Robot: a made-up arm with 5 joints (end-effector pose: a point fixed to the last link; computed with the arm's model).
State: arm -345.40 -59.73 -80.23 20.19 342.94
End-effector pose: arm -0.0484 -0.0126 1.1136 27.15 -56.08 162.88
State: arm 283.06 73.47 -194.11 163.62 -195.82
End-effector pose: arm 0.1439 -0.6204 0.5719 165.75 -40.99 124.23
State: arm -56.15 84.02 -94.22 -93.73 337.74
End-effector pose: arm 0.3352 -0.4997 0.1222 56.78 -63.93 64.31
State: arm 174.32 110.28 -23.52 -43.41 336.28
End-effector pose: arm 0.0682 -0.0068 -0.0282 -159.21 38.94 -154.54
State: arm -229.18 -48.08 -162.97 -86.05 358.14
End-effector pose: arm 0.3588 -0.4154 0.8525 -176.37 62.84 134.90
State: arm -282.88 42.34 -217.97 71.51 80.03
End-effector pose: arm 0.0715 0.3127 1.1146 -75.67 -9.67 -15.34
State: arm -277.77 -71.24 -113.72 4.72 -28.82
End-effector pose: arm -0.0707 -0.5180 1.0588 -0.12 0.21 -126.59
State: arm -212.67 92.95 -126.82 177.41 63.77
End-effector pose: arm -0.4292 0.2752 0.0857 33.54 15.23 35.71
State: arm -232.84 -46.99 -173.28 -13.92 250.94
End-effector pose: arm 0.4004 -0.5283 0.9274 -52.64 -15.36 -154.27
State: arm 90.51 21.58 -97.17 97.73 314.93
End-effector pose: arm -0.0055 0.6211 0.5734 -163.93 15.44 137.77
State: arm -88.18 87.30 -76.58 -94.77 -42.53
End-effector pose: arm 0.0157 -0.4930 0.0362 98.76 -47.13 -4.63
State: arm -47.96 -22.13 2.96 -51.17 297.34
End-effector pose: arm 0.1739 -0.1928 0.4778 111.91 -25.63 32.17
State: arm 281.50 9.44 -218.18 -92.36 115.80
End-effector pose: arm -0.0355 0.1744 0.9129 123.82 -21.88 177.48
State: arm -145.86 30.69 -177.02 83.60 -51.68
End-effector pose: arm -0.4259 -0.2888 1.0667 123.31 -33.44 -75.77
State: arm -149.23 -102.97 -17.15 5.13 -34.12
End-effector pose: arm 0.0201 0.0119 0.7717 50.28 -48.62 -27.29
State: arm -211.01 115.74 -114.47 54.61 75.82
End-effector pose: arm -0.2851 0.1714 -0.3245 124.95 11.70 67.06
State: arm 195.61 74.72 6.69 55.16 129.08
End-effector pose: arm 0.1222 0.0341 0.3113 36.31 -25.68 136.14
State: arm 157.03 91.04 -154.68 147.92 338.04
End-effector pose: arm -0.5894 0.2498 0.1432 -104.99 67.34 -126.85
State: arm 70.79 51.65 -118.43 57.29 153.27
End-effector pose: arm 0.2656 0.7623 0.4124 -175.70 8.47 -82.16
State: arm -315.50 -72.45 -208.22 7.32 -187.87
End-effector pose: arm -0.5576 -0.5479 0.3335 113.15 -81.45 -68.42
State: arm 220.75 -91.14 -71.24 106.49 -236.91
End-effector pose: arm 0.1485 0.1280 0.8590 -128.95 26.87 110.68
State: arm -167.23 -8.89 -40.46 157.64 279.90
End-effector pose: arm -0.2211 -0.0501 0.5441 -71.45 9.40 -74.09
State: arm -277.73 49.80 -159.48 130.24 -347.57
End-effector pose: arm 0.0926 0.6823 0.6634 175.38 20.06 69.02
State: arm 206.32 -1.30 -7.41 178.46 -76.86
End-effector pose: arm -0.0904 -0.0447 0.4956 -9.99 2.32 -50.74
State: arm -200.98 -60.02 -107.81 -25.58 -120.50
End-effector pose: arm 0.3636 -0.1394 1.1143 -11.61 -6.76 -140.79
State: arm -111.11 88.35 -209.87 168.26 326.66
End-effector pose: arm -0.2238 -0.5796 0.4818 -149.71 37.47 -67.28
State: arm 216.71 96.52 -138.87 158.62 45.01
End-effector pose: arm -0.4312 -0.3215 0.0444 55.09 39.34 102.84
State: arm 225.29 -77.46 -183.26 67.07 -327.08
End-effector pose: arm 0.5851 0.5911 0.6081 7.52 11.43 78.96
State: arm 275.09 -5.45 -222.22 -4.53 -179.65
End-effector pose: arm -0.0389 0.4368 0.9604 -0.45 -52.20 -84.34
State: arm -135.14 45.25 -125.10 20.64 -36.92
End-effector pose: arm -0.5858 -0.5829 0.6440 134.77 -43.38 -79.41
